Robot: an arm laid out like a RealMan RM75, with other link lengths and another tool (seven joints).
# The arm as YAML. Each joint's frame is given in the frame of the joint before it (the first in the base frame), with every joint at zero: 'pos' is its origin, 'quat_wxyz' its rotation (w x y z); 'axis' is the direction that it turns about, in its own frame. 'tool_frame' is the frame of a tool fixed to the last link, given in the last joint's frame.
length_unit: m
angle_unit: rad
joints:
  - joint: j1
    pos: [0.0, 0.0, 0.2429]
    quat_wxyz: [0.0, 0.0, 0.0, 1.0]
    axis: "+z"
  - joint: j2
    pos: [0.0, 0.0, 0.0]
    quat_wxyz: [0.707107, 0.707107, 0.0, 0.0]
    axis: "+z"
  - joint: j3
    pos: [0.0, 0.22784, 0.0]
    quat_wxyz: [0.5, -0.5, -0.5, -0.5]
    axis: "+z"
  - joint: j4
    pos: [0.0, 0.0, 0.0]
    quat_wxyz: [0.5, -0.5, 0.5, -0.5]
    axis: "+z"
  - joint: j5
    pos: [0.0, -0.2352, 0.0]
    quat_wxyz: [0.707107, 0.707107, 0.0, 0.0]
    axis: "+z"
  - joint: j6
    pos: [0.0, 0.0, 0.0]
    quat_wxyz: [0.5, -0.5, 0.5, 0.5]
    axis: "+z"
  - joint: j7
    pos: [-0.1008, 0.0, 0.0]
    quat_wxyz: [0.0, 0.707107, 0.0, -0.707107]
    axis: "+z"
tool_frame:
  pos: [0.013, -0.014, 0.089]
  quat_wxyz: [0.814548, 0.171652, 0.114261, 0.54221]
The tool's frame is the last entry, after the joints.
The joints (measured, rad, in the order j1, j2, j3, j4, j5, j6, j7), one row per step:
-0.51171, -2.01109, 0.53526, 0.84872, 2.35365, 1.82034, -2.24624
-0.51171, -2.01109, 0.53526, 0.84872, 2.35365, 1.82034, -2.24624
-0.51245, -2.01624, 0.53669, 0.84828, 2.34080, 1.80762, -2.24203
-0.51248, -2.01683, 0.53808, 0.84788, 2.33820, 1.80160, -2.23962
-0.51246, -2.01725, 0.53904, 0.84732, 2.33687, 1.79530, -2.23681
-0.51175, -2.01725, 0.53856, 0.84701, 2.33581, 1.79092, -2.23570
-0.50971, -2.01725, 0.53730, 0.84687, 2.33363, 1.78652, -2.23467
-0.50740, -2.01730, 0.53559, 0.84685, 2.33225, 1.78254, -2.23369
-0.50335, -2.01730, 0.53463, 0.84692, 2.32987, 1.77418, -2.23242
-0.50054, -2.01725, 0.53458, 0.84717, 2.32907, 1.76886, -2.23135
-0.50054, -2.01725, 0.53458, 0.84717, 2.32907, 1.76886, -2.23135
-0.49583, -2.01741, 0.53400, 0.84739, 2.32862, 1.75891, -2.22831
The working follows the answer.
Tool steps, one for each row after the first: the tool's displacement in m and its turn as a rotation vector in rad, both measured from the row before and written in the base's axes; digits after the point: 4 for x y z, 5 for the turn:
0.0000, 0.0000, 0.0000, 0.00000, 0.00000, 0.00000
0.0018, 0.0029, -0.0017, 0.01466, -0.00660, -0.00557
-0.0001, 0.0011, -0.0003, 0.00525, 0.00142, -0.00184
-0.0004, 0.0010, -0.0002, 0.00515, 0.00248, -0.00144
-0.0006, 0.0006, 0.0001, 0.00458, 0.00124, 0.00092
-0.0008, 0.0004, 0.0003, 0.00594, 0.00015, 0.00228
-0.0010, 0.0002, 0.0003, 0.00553, 0.00039, 0.00286
-0.0018, 0.0004, 0.0004, 0.00920, 0.00238, 0.00494
-0.0013, 0.0001, 0.0002, 0.00518, 0.00256, 0.00301
0.0000, 0.0000, 0.0000, 0.00000, 0.00000, 0.00000
-0.0025, 0.0003, 0.0003, 0.00935, 0.00531, 0.00475

Tool pose at each row, in the base's axes (x y z in m, rotation vector in rad; rounded; the steps above come from the unrounded poses):
-0.2953, 0.3092, 0.0294, -1.91278, -2.13062, 0.04004
-0.2953, 0.3092, 0.0294, -1.91278, -2.13062, 0.04004
-0.2934, 0.3122, 0.0276, -1.91320, -2.12390, 0.01697
-0.2935, 0.3133, 0.0273, -1.91163, -2.11918, 0.01237
-0.2939, 0.3143, 0.0271, -1.90926, -2.11421, 0.00897
-0.2944, 0.3149, 0.0272, -1.90521, -2.11251, 0.00550
-0.2953, 0.3152, 0.0275, -1.89938, -2.11226, -0.00015
-0.2963, 0.3154, 0.0278, -1.89308, -2.11255, -0.00500
-0.2981, 0.3158, 0.0282, -1.88172, -2.11205, -0.01136
-0.2995, 0.3159, 0.0284, -1.87462, -2.11116, -0.01373
-0.2995, 0.3159, 0.0284, -1.87462, -2.11116, -0.01373
-0.3020, 0.3162, 0.0287, -1.86229, -2.10843, -0.01750

